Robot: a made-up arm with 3 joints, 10 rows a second.
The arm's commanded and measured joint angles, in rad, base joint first. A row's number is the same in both.
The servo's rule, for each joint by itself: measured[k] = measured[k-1] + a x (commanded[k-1-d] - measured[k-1]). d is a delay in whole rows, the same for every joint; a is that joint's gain. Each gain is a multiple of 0.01, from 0.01 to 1. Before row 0 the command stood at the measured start. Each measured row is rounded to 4 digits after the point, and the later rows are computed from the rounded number. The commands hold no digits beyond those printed.
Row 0, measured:
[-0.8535, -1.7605, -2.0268]
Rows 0 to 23, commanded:
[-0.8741, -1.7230, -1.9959]
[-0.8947, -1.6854, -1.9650]
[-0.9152, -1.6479, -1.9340]
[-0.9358, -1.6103, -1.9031]
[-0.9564, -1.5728, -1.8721]
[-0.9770, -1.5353, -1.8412]
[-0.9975, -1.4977, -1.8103]
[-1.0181, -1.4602, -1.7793]
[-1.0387, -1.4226, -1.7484]
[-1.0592, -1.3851, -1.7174]
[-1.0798, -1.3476, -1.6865]
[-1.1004, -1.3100, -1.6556]
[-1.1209, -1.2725, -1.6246]
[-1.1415, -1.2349, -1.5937]
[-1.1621, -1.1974, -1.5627]
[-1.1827, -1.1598, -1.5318]
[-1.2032, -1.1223, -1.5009]
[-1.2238, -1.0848, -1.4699]
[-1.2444, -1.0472, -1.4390]
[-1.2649, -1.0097, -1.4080]
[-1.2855, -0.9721, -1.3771]
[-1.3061, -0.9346, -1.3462]
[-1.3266, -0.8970, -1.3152]
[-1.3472, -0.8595, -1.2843]
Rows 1 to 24, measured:
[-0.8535, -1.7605, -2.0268]
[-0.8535, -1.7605, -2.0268]
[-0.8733, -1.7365, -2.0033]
[-0.8938, -1.7038, -1.9742]
[-0.9143, -1.6680, -1.9436]
[-0.9349, -1.6311, -1.9128]
[-0.9555, -1.5938, -1.8819]
[-0.9761, -1.5564, -1.8510]
[-0.9966, -1.5188, -1.8201]
[-1.0172, -1.4813, -1.7891]
[-1.0378, -1.4437, -1.7582]
[-1.0583, -1.4062, -1.7272]
[-1.0789, -1.3687, -1.6963]
[-1.0995, -1.3311, -1.6654]
[-1.1200, -1.2936, -1.6344]
[-1.1406, -1.2560, -1.6035]
[-1.1612, -1.2185, -1.5725]
[-1.1818, -1.1809, -1.5416]
[-1.2023, -1.1434, -1.5107]
[-1.2229, -1.1059, -1.4797]
[-1.2435, -1.0683, -1.4488]
[-1.2640, -1.0308, -1.4178]
[-1.2846, -0.9932, -1.3869]
[-1.3052, -0.9557, -1.3560]
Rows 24 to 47, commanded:
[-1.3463, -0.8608, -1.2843]
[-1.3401, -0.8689, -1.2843]
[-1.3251, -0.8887, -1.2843]
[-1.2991, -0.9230, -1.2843]
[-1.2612, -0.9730, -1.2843]
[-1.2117, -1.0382, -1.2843]
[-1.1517, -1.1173, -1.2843]
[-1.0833, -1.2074, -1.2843]
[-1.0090, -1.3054, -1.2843]
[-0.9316, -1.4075, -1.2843]
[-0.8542, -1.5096, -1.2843]
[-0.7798, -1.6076, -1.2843]
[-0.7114, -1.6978, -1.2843]
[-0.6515, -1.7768, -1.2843]
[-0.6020, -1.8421, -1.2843]
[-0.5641, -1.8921, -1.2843]
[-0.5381, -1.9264, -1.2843]
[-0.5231, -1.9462, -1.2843]
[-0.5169, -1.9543, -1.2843]
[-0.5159, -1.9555, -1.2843]
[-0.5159, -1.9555, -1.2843]
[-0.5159, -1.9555, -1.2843]
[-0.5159, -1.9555, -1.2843]
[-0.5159, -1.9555, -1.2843]
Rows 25 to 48, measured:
[-1.3257, -0.9181, -1.3250]
[-1.3463, -0.8806, -1.2941]
[-1.3463, -0.8679, -1.2867]
[-1.3403, -0.8685, -1.2849]
[-1.3257, -0.8814, -1.2844]
[-1.3002, -0.9080, -1.2843]
[-1.2628, -0.9496, -1.2843]
[-1.2137, -1.0063, -1.2843]
[-1.1542, -1.0773, -1.2843]
[-1.0861, -1.1606, -1.2843]
[-1.0121, -1.2533, -1.2843]
[-0.9348, -1.3520, -1.2843]
[-0.8574, -1.4529, -1.2843]
[-0.7829, -1.5519, -1.2843]
[-0.7143, -1.6453, -1.2843]
[-0.6540, -1.7295, -1.2843]
[-0.6041, -1.8016, -1.2843]
[-0.5657, -1.8595, -1.2843]
[-0.5392, -1.9023, -1.2843]
[-0.5237, -1.9304, -1.2843]
[-0.5172, -1.9457, -1.2843]
[-0.5160, -1.9520, -1.2843]
[-0.5159, -1.9542, -1.2843]
[-0.5159, -1.9550, -1.2843]

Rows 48 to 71, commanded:
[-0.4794, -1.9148, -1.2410]
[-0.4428, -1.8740, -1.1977]
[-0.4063, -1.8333, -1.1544]
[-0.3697, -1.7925, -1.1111]
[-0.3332, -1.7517, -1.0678]
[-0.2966, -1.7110, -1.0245]
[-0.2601, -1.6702, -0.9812]
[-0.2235, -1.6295, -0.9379]
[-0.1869, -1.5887, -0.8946]
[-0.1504, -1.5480, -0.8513]
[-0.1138, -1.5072, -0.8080]
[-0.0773, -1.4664, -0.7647]
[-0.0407, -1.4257, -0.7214]
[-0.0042, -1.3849, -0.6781]
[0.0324, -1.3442, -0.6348]
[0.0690, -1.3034, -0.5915]
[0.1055, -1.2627, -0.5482]
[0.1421, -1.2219, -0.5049]
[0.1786, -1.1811, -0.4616]
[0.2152, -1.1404, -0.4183]
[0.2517, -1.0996, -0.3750]
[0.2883, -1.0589, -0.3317]
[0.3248, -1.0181, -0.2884]
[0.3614, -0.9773, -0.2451]
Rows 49 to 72, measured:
[-0.5159, -1.9553, -1.2843]
[-0.5159, -1.9554, -1.2843]
[-0.4809, -1.9294, -1.2514]
[-0.4443, -1.8939, -1.2106]
[-0.4078, -1.8551, -1.1679]
[-0.3712, -1.8150, -1.1247]
[-0.3347, -1.7745, -1.0815]
[-0.2981, -1.7339, -1.0382]
[-0.2616, -1.6931, -0.9949]
[-0.2250, -1.6524, -0.9516]
[-0.1884, -1.6116, -0.9083]
[-0.1519, -1.5709, -0.8650]
[-0.1153, -1.5301, -0.8217]
[-0.0788, -1.4893, -0.7784]
[-0.0422, -1.4486, -0.7351]
[-0.0057, -1.4078, -0.6918]
[0.0309, -1.3671, -0.6485]
[0.0675, -1.3263, -0.6052]
[0.1040, -1.2856, -0.5619]
[0.1406, -1.2448, -0.5186]
[0.1771, -1.2040, -0.4753]
[0.2137, -1.1633, -0.4320]
[0.2502, -1.1225, -0.3887]
[0.2868, -1.0818, -0.3454]

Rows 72 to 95, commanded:
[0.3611, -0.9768, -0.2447]
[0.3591, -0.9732, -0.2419]
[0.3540, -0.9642, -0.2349]
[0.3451, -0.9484, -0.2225]
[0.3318, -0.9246, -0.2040]
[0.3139, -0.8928, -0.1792]
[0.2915, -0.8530, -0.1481]
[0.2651, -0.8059, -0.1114]
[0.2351, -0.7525, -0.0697]
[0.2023, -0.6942, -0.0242]
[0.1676, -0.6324, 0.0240]
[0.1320, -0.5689, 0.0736]
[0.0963, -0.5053, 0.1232]
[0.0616, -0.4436, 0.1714]
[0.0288, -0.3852, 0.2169]
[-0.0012, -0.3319, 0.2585]
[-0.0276, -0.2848, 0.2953]
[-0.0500, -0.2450, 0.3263]
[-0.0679, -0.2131, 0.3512]
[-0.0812, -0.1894, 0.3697]
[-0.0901, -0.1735, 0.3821]
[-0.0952, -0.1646, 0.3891]
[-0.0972, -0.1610, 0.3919]
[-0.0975, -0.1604, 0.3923]
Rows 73 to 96, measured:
[0.3233, -1.0410, -0.3021]
[0.3599, -1.0002, -0.2588]
[0.3611, -0.9852, -0.2481]
[0.3592, -0.9775, -0.2434]
[0.3542, -0.9690, -0.2369]
[0.3455, -0.9558, -0.2260]
[0.3323, -0.9358, -0.2093]
[0.3146, -0.9083, -0.1864]
[0.2924, -0.8729, -0.1573]
[0.2662, -0.8300, -0.1224]
[0.2363, -0.7804, -0.0823]
[0.2037, -0.7252, -0.0381]
[0.1690, -0.6658, 0.0091]
[0.1335, -0.6038, 0.0581]
[0.0978, -0.5408, 0.1076]
[0.0630, -0.4786, 0.1561]
[0.0302, -0.4188, 0.2023]
[0.0001, -0.3632, 0.2450]
[-0.0265, -0.3130, 0.2832]
[-0.0491, -0.2695, 0.3160]
[-0.0671, -0.2334, 0.3428]
[-0.0806, -0.2052, 0.3632]
[-0.0897, -0.1849, 0.3776]
[-0.0950, -0.1719, 0.3863]

